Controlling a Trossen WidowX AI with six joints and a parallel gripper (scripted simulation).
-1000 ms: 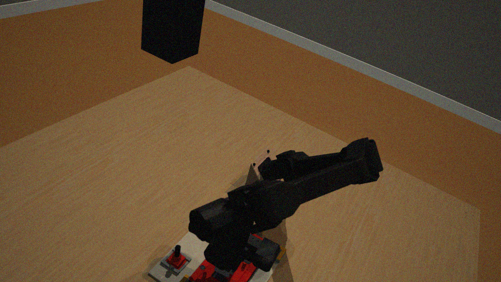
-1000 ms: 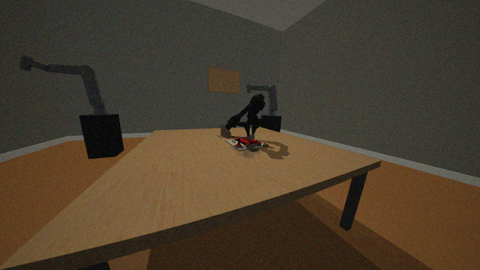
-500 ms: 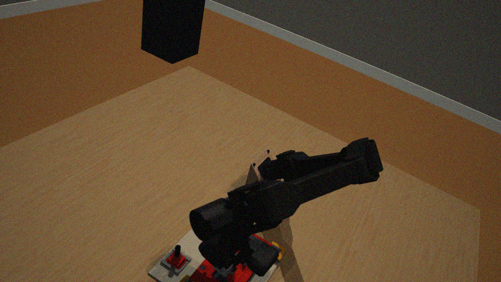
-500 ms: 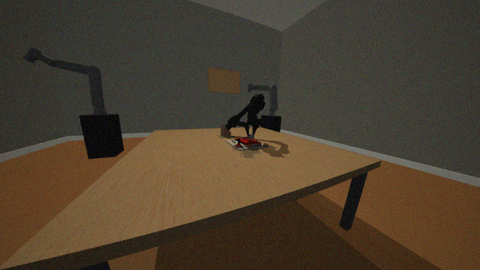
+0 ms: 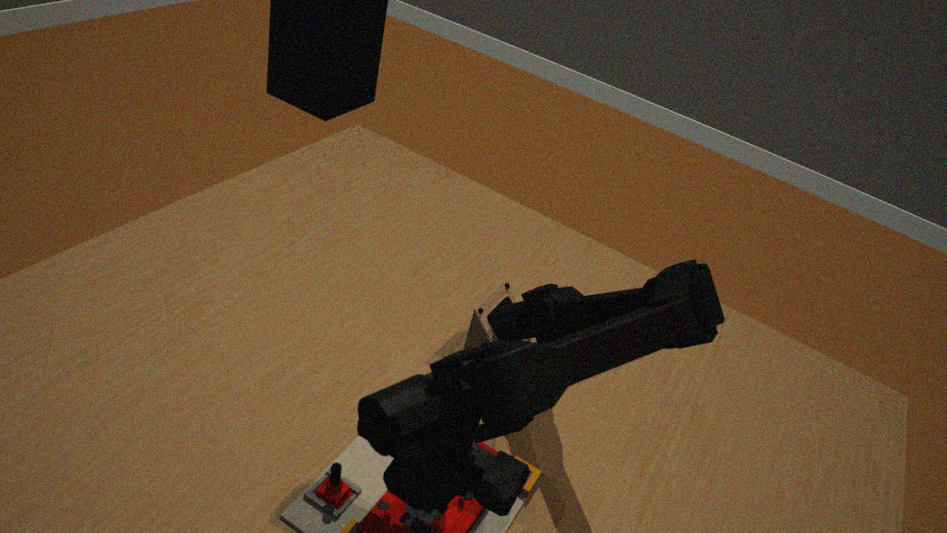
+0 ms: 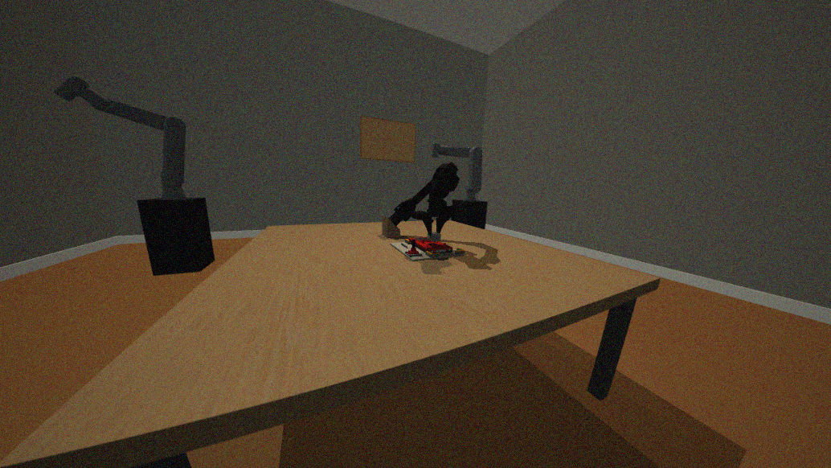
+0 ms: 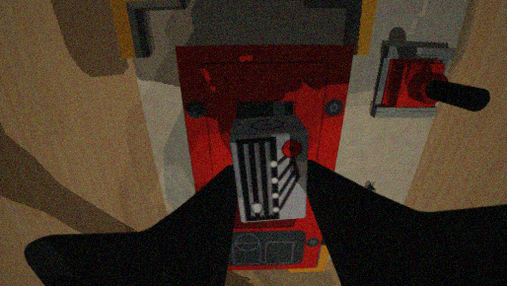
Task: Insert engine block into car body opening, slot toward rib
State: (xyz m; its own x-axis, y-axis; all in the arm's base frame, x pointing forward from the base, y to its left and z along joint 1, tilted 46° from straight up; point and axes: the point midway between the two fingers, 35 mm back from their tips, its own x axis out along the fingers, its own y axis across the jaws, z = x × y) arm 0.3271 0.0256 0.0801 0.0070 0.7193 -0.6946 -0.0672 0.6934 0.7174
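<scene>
Now: the grey engine block 1 cm below my gripper tip. Round my gripper tip: grey base plate 5 cm below, 2 cm behind, 1 cm to the right.
</scene>
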